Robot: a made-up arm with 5 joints. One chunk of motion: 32 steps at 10 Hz.
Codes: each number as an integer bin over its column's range. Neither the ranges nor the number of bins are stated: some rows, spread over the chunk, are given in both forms.
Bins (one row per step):
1: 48 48 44 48 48 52
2: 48 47 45 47 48 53
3: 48 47 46 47 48 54
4: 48 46 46 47 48 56
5: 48 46 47 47 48 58
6: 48 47 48 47 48 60
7: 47 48 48 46 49 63
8: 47 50 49 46 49 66
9: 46 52 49 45 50 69
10: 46 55 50 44 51 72
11: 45 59 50 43 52 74
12: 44 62 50 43 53 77
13: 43 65 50 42 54 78
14: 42 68 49 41 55 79
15: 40 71 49 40 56 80
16: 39 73 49 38 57 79
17: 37 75 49 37 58 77
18: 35 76 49 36 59 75
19: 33 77 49 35 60 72
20: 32 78 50 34 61 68
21: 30 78 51 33 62 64
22: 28 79 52 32 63 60
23: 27 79 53 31 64 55
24: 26 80 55 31 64 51
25: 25 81 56 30 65 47
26: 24 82 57 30 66 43
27: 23 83 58 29 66 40
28: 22 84 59 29 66 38
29: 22 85 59 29 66 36
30: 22 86 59 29 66 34
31: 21 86 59 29 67 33
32: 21 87 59 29 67 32
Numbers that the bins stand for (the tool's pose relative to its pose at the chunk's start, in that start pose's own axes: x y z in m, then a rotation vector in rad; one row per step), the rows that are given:
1: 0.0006 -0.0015 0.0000 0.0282 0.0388 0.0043
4: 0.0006 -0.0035 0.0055 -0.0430 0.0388 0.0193
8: -0.0057 0.0005 0.0136 -0.1142 0.1396 0.0567
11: -0.0182 0.0096 0.0164 -0.3279 0.4420 0.0866
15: -0.0495 0.0217 0.0136 -0.5415 0.8453 0.1090
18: -0.0808 0.0268 0.0136 -0.8264 1.1477 0.0903
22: -0.1246 0.0298 0.0218 -1.1112 1.5509 0.0342
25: -0.1434 0.0318 0.0327 -1.2536 1.7525 -0.0143
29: -0.1622 0.0359 0.0409 -1.3248 1.8533 -0.0555
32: -0.1685 0.0379 0.0409 -1.3248 1.9541 -0.0704
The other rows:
2: 0.0006 -0.0025 0.0027 -0.0430 0.0388 0.0081
3: 0.0006 -0.0025 0.0055 -0.0430 0.0388 0.0118
5: 0.0006 -0.0035 0.0082 -0.0430 0.0388 0.0268
6: 0.0006 -0.0025 0.0109 -0.0430 0.0388 0.0342
7: -0.0057 -0.0015 0.0109 -0.1142 0.1396 0.0455
9: -0.0119 0.0025 0.0136 -0.1855 0.2404 0.0679
10: -0.0119 0.0056 0.0164 -0.2567 0.3412 0.0791
12: -0.0244 0.0126 0.0164 -0.3279 0.5428 0.0978
13: -0.0307 0.0157 0.0164 -0.3991 0.6436 0.1015
14: -0.0370 0.0187 0.0136 -0.4703 0.7444 0.1053
16: -0.0558 0.0237 0.0136 -0.6839 0.9461 0.1053
17: -0.0683 0.0258 0.0136 -0.7552 1.0469 0.0978
19: -0.0933 0.0278 0.0136 -0.8976 1.2485 0.0791
20: -0.0996 0.0288 0.0164 -0.9688 1.3493 0.0641
21: -0.1121 0.0288 0.0191 -1.0400 1.4501 0.0492
23: -0.1309 0.0298 0.0245 -1.1824 1.6517 0.0156
24: -0.1372 0.0308 0.0300 -1.1824 1.6517 0.0006
26: -0.1497 0.0328 0.0355 -1.2536 1.8533 -0.0293
27: -0.1560 0.0338 0.0382 -1.3248 1.8533 -0.0405
28: -0.1622 0.0348 0.0409 -1.3248 1.8533 -0.0480
30: -0.1622 0.0369 0.0409 -1.3248 1.8533 -0.0629
31: -0.1685 0.0369 0.0409 -1.3248 1.9541 -0.0667

